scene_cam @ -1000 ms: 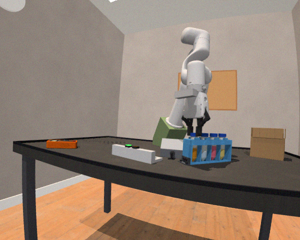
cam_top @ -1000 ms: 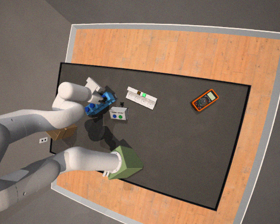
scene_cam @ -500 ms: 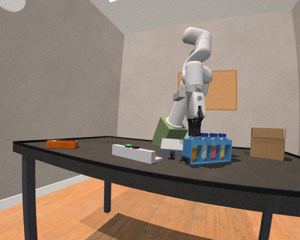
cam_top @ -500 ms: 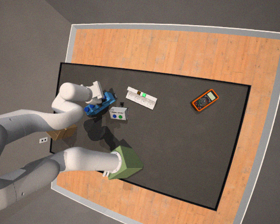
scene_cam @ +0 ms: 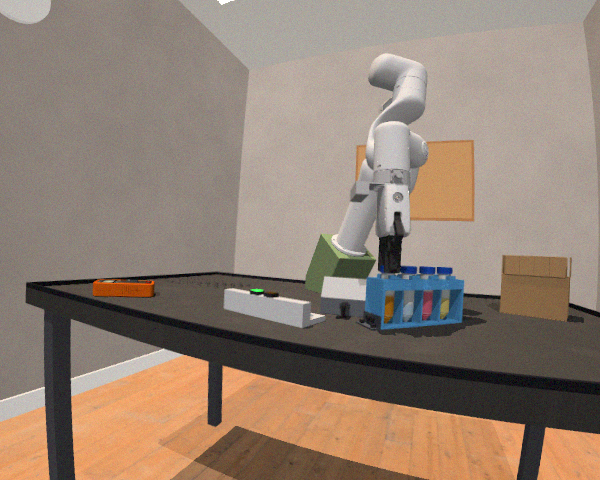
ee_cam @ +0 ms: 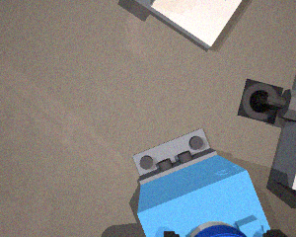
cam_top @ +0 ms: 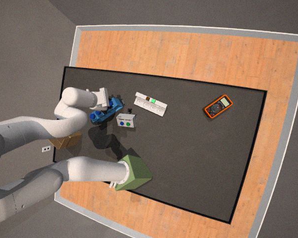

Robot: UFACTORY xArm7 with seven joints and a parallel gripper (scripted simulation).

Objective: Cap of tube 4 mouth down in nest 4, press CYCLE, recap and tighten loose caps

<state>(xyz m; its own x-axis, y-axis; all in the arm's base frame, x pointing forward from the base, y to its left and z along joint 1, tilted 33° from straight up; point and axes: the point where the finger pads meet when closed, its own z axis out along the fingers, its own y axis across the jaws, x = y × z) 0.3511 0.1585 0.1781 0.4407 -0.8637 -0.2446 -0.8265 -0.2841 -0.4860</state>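
My hand is 10 mm above the tube neck. From my hand the other things lie so: blue cycle key (110 mm behind, 100 mm to the right, 60 mm below); blue cap (10 mm below); key housing (80 mm behind, 120 mm to the right, 70 mm below).
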